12 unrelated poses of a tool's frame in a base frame.
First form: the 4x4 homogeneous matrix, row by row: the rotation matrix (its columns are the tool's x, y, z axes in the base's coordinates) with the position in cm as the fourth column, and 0 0 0 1 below. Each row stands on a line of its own.
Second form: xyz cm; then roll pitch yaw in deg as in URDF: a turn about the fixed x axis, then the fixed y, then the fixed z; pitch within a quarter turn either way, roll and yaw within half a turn. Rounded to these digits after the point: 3 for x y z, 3 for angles.
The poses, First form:
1:
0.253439 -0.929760 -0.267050 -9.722
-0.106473 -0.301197 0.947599 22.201
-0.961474 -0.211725 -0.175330 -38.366
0 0 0 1
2:
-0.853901 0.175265 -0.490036 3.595
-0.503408 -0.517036 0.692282 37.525
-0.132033 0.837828 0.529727 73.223
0 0 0 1
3:
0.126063 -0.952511 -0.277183 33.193
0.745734 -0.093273 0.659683 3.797
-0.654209 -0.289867 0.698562 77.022
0 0 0 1
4:
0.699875 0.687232 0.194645 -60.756
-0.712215 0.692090 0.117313 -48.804
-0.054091 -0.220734 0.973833 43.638
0 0 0 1
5:
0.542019 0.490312 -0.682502 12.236
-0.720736 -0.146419 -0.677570 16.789
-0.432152 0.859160 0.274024 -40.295
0 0 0 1
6:
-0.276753 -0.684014 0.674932 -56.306
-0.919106 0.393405 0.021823 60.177
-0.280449 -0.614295 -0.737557 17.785
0 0 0 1
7:
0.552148 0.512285 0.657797 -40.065
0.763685 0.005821 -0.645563 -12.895
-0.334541 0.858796 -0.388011 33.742
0 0 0 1
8:
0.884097 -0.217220 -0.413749 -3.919
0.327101 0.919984 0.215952 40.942
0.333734 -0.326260 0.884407 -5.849
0 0 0 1
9:
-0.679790 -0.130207 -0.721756 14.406
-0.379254 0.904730 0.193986 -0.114
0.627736 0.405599 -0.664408 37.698
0 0 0 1
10:
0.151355 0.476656 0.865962 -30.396
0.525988 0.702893 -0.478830 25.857
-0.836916 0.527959 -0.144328 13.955
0 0 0 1
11:
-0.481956 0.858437 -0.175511 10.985
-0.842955 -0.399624 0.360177 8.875
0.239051 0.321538 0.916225 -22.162
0 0 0 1
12:
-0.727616 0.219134 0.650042 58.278
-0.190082 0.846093 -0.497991 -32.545
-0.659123 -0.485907 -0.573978 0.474
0 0 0 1
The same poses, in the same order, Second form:
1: -9.722 22.201 -38.366 -129.628 74.044 -22.788
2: 3.595 37.525 73.223 57.696 7.587 -149.479
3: 33.193 3.797 77.022 -22.536 40.860 80.405
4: -60.756 -48.804 43.638 -12.771 3.101 -45.501
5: 12.236 16.789 -40.295 72.310 25.604 -53.056
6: -56.306 60.177 17.785 -140.210 16.287 -106.758
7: -40.065 -12.895 33.742 114.314 19.545 54.133
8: -3.919 40.942 -5.849 -20.249 -19.496 20.304
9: 14.406 -0.114 37.698 148.597 -38.883 -150.843
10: -30.396 25.857 13.955 105.289 56.816 73.947
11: 10.985 8.875 -22.162 19.338 -13.831 -119.759
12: 58.278 -32.545 0.474 -139.750 41.233 -165.359
